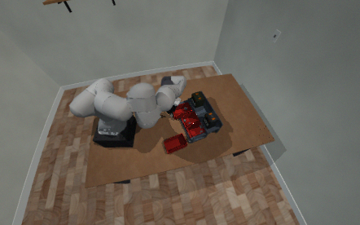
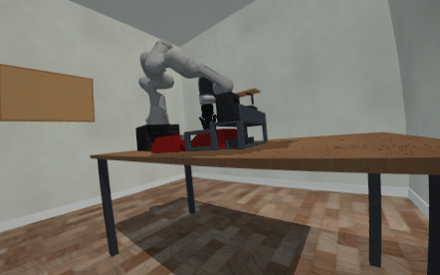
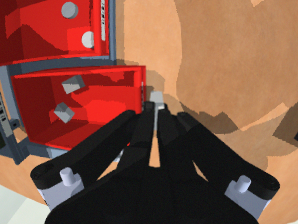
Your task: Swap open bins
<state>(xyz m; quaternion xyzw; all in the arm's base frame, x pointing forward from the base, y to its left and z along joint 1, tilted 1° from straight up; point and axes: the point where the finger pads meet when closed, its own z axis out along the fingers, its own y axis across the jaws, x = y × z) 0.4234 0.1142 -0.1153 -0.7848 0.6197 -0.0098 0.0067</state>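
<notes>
Right now the grey shelf lip is 9 cm ahead of my hand, 9 cm to the right of it and 5 cm below it. From my hand the other things lie so: black box: 30 cm ahead, 16 cm to the right, 11 cm above.
</notes>
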